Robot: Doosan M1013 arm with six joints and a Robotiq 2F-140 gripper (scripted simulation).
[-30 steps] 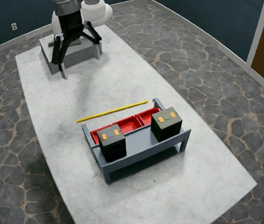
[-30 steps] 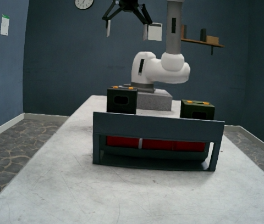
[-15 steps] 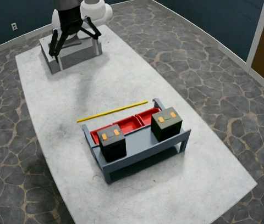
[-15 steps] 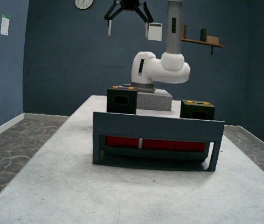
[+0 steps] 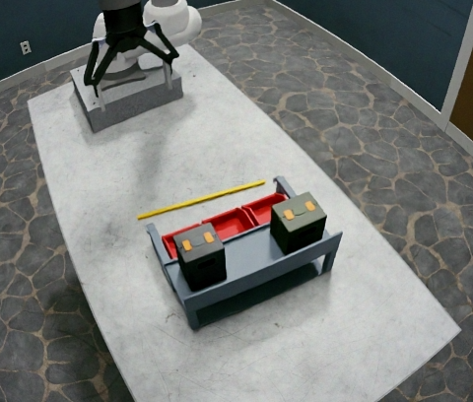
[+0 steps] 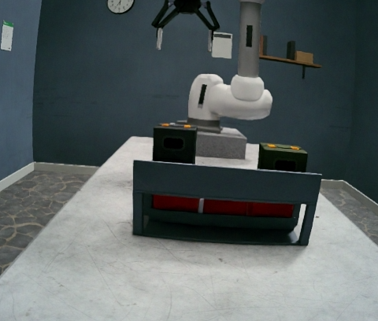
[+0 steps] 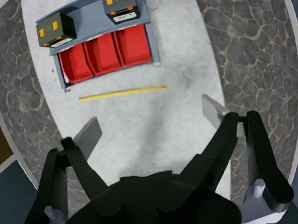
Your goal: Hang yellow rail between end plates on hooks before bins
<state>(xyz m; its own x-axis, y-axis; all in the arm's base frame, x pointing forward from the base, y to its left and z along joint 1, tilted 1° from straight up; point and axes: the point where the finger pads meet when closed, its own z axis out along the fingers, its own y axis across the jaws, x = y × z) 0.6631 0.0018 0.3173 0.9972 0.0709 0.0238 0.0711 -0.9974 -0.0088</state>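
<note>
The yellow rail is 42 cm below my hand, 12 cm to the left of it and 3 cm behind it. The rest, counted from my hand: rack back panel: 32 cm ahead, 30 cm below, 17 cm to the left.
</note>
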